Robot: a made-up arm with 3 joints. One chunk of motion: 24 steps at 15 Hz.
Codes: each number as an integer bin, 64 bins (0 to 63) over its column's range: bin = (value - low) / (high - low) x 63, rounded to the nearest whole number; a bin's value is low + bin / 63 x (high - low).
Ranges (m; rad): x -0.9..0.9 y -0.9..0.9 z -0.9..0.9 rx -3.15..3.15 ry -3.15..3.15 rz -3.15..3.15
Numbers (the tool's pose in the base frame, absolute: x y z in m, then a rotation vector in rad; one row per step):
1: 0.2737 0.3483 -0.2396 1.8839 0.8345 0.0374
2: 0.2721 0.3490 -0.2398 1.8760 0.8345 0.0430
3: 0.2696 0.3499 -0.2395 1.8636 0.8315 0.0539
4: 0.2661 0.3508 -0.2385 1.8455 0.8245 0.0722
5: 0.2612 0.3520 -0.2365 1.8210 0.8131 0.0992
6: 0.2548 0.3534 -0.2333 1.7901 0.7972 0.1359
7: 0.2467 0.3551 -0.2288 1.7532 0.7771 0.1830
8: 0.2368 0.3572 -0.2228 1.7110 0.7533 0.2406
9: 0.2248 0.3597 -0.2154 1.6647 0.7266 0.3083
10: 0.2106 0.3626 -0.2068 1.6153 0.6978 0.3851
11: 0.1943 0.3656 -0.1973 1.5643 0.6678 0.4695
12: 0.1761 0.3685 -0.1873 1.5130 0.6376 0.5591
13: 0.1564 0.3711 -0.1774 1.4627 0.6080 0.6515
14: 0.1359 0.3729 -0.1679 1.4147 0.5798 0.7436
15: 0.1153 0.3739 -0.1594 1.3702 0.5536 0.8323
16: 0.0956 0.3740 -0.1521 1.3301 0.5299 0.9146
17: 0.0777 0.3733 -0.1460 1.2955 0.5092 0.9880
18: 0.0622 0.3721 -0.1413 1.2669 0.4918 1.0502
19: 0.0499 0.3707 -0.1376 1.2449 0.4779 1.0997
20: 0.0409 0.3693 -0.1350 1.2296 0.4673 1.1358
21: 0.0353 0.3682 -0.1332 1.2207 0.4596 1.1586
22: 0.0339 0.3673 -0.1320 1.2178 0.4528 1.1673
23: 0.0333 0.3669 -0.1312 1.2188 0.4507 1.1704
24: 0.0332 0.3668 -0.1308 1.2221 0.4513 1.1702
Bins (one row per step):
1: 41 44 23 50 40 32
2: 41 44 23 50 40 32
3: 41 44 23 50 40 32
4: 41 44 23 50 40 32
5: 41 44 23 50 40 32
6: 40 44 23 49 39 33
7: 40 44 23 49 39 33
8: 40 44 24 49 39 34
9: 39 44 24 48 39 35
10: 39 44 24 48 38 35
11: 38 44 25 47 38 36
12: 38 44 25 47 38 37
13: 37 44 25 46 38 38
14: 36 45 26 46 37 39
15: 36 45 26 45 37 40
16: 35 45 26 45 37 41
17: 34 45 26 44 37 41
18: 34 45 27 44 36 42
19: 33 44 27 44 36 42
20: 33 44 27 44 36 43
21: 33 44 27 44 36 43
22: 33 44 27 44 36 43
23: 33 44 27 44 36 43
24: 33 44 27 44 36 43

